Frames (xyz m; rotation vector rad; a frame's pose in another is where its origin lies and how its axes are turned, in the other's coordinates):
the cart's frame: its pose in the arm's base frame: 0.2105 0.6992 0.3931 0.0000 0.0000 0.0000
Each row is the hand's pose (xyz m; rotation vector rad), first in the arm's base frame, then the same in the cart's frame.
Working: the arm's base frame: its pose in the cart's frame: -0.2105 -0.6992 -0.3931 0.0000 0.0000 0.0000

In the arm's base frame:
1: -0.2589 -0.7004 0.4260 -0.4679 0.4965 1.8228
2: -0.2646 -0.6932 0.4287 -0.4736 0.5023 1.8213
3: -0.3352 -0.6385 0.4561 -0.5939 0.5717 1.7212
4: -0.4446 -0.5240 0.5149 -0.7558 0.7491 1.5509
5: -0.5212 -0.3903 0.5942 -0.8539 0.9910 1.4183
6: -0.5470 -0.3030 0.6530 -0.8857 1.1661 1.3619
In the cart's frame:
1: -0.4694 -1.3996 0.0329 -0.4679 0.4965 1.8228
2: -0.4751 -1.3924 0.0356 -0.4736 0.5023 1.8213
3: -0.5457 -1.3377 0.0630 -0.5939 0.5717 1.7212
4: -0.6551 -1.2232 0.1218 -0.7558 0.7491 1.5509
5: -0.7317 -1.0895 0.2011 -0.8539 0.9910 1.4183
6: -0.7575 -1.0022 0.2599 -0.8857 1.1661 1.3619

